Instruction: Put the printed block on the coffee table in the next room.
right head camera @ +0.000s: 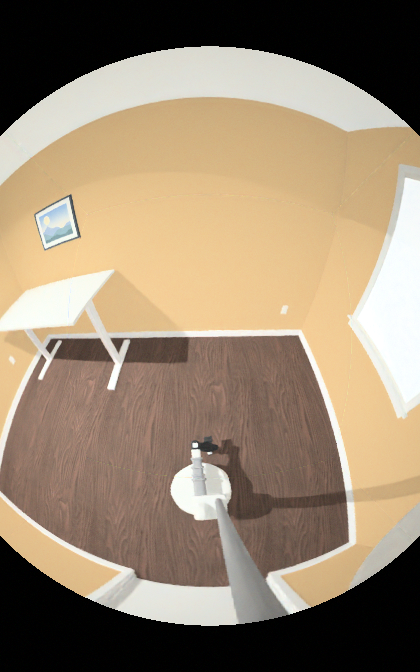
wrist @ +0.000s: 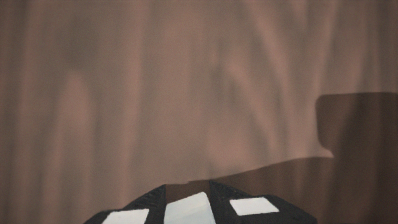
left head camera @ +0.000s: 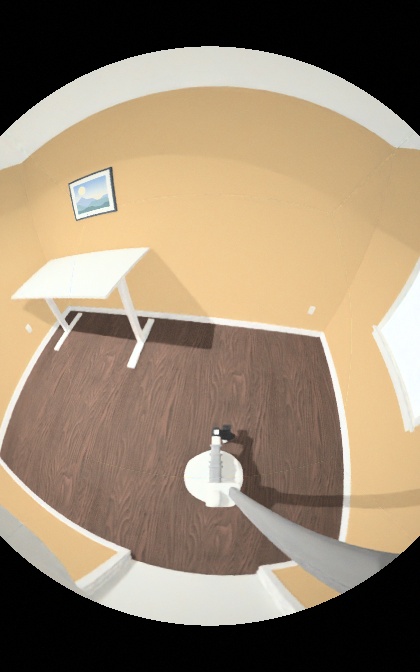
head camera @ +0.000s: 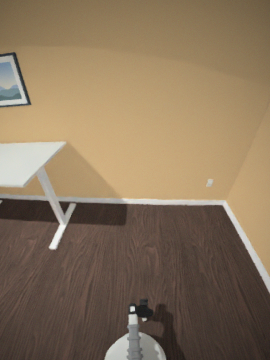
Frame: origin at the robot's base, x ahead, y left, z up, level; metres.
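Seen in the pictures: gripper, fingertip midpoint: (wrist: 188,198).
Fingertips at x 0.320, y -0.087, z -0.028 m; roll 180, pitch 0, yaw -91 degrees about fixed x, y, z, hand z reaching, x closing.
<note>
A point is followed by its place in that frame.
The printed block (wrist: 189,209) @[y -0.087, x 0.322, z -0.002 m] is pale grey-white and sits between the two black fingers at the bottom of the wrist view. My gripper (wrist: 188,198) @[y -0.087, x 0.320, z -0.028 m] (head camera: 144,312) @[y -0.087, x 0.320, z -0.028 m] (left head camera: 226,433) (right head camera: 207,445) is shut on it, pointing down over the dark wood floor just ahead of my round white base. In the wrist view the floor looks close and the gripper's shadow falls to the right. In the head views the block is mostly hidden or too small to tell. A coffee table does not show in these views.
A white desk (head camera: 30,162) @[y 0.838, x 1.223, z 0.922 m] (left head camera: 82,277) (right head camera: 55,302) stands at the left by the far wall, under a framed picture (left head camera: 93,194) (right head camera: 57,223). A window (left head camera: 405,345) (right head camera: 390,300) is on the right. A wall opening with a pale floor (left head camera: 190,597) (right head camera: 185,605) lies behind my base.
</note>
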